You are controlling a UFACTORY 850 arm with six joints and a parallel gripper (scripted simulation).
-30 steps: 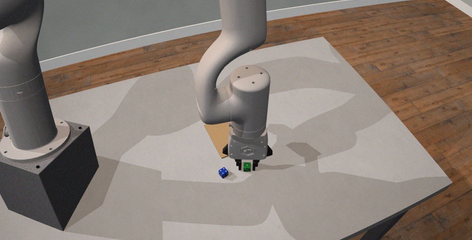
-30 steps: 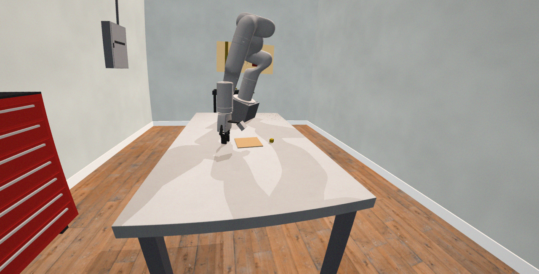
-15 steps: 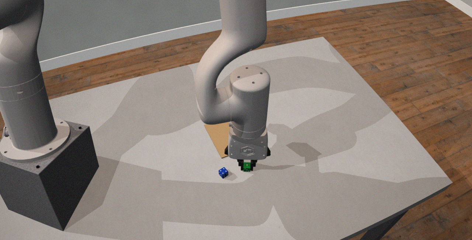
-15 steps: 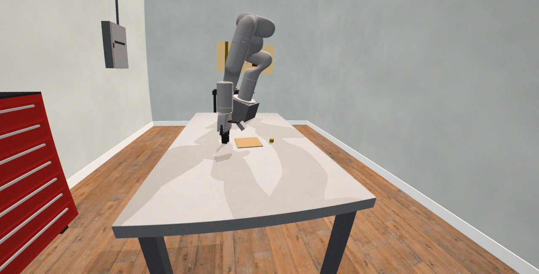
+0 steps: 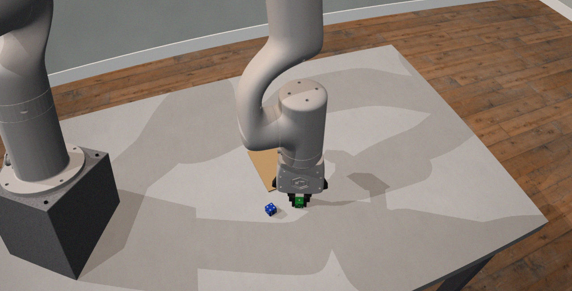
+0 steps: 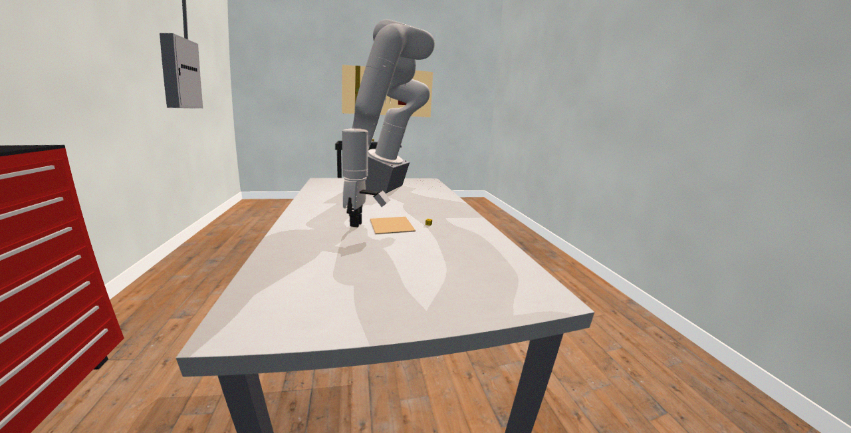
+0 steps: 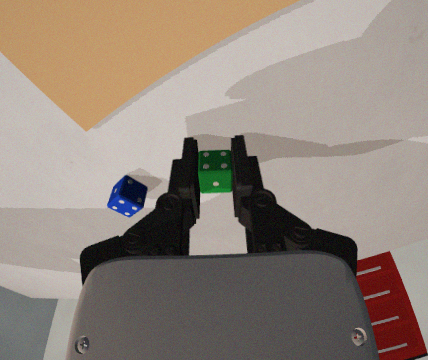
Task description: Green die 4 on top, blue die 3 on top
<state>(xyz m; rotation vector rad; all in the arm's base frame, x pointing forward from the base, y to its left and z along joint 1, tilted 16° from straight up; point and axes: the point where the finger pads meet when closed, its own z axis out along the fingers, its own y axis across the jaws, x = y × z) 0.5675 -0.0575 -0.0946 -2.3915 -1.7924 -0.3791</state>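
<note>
My gripper is now 1 cm to the left of the green die and 1 cm above it. Also, from my hand: blue die (7 cm behind, 1 cm to the right, 1 cm below); then tan mat (1 cm behind, 13 cm to the left, 2 cm below); then yellow die (2 cm behind, 26 cm to the left, 1 cm below).
</note>
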